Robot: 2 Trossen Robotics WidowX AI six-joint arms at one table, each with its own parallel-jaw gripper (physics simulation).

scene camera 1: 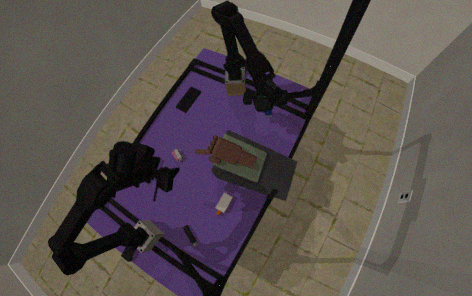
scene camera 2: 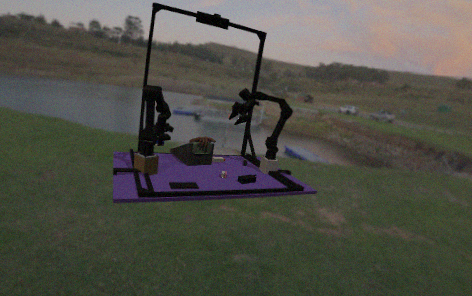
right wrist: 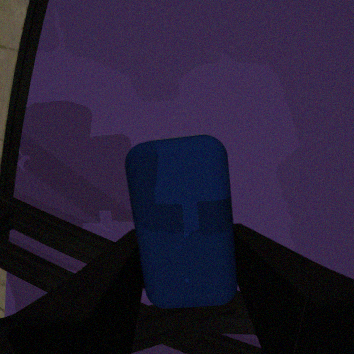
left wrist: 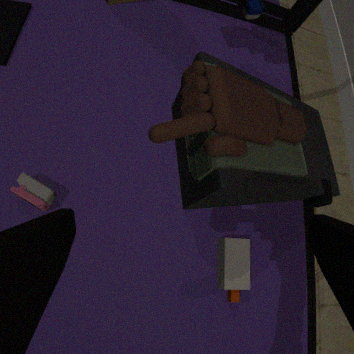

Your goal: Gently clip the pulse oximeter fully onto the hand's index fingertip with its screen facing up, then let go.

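Seen in the pictures: left gripper, fingertip midpoint: (scene camera 1: 169, 163) (scene camera 2: 231, 122) (left wrist: 194, 223); right gripper, fingertip midpoint: (scene camera 2: 158, 143) (right wrist: 186, 236) (left wrist: 245, 0); left arm's base, origin of the base link: (scene camera 1: 140, 236) (scene camera 2: 270, 158); right arm's base, origin of the base link: (scene camera 1: 235, 75) (scene camera 2: 146, 154).
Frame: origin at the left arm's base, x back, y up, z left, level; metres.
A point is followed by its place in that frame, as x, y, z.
The blue pulse oximeter (scene camera 1: 268, 112) @[-0.764, 0.033, -0.126] (left wrist: 254, 9) @[-0.753, 0.028, -0.123] (right wrist: 182, 260) @[-0.787, 0.035, -0.109] is between the fingers of my right gripper (right wrist: 186, 236) @[-0.791, 0.013, -0.110], which is shut on it above the mat near the frame. A plain blue face shows in the right wrist view; no screen shows there. The brown hand (scene camera 1: 232, 151) @[-0.519, 0.077, -0.116] (scene camera 2: 202, 141) @[-0.511, 0.075, -0.025] (left wrist: 245, 107) @[-0.497, 0.089, -0.093] rests on a green pad on a dark sloped stand (scene camera 1: 280, 172) @[-0.590, -0.056, -0.313] (left wrist: 200, 192) @[-0.417, -0.007, -0.086]. Its index finger (scene camera 1: 202, 151) (left wrist: 175, 129) sticks out bare past the pad; the other fingers are curled. My left gripper (scene camera 1: 162, 184) (left wrist: 194, 223) @[-0.335, 0.229, -0.012] is open and empty, raised, apart from the hand.
A white box with an orange end (scene camera 1: 224, 202) @[-0.341, -0.077, -0.187] (left wrist: 235, 262) @[-0.339, -0.077, -0.183] lies beside the stand. A small pink and white object (scene camera 1: 177, 155) @[-0.380, -0.074, 0.131] (scene camera 2: 223, 174) @[-0.392, -0.081, 0.164] (left wrist: 35, 192) @[-0.378, -0.074, 0.132] lies off the index fingertip. A flat black pad (scene camera 1: 188, 99) @[-0.654, -0.097, 0.308] (scene camera 2: 183, 185) @[-0.660, -0.097, 0.322] and a dark stick-like object (scene camera 1: 190, 235) @[-0.131, -0.081, -0.155] lie farther out.
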